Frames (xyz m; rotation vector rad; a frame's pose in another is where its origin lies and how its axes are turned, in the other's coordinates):
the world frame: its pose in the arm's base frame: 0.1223 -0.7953 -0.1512 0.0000 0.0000 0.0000
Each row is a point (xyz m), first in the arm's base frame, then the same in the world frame.
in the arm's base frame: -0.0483 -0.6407 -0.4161
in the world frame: -0.1706 0.1546 -0.2649
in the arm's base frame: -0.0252 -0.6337 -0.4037
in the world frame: -0.1475 0.1616 -0.2525
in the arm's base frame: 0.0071 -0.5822 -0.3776
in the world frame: -0.1152 0.2131 -0.2264
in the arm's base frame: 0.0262 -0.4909 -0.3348
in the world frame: -0.0961 0.3044 -0.1836
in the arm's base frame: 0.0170 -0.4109 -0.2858
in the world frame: -0.1053 0.3844 -0.1346
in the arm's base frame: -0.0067 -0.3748 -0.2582
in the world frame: -0.1290 0.4205 -0.1070
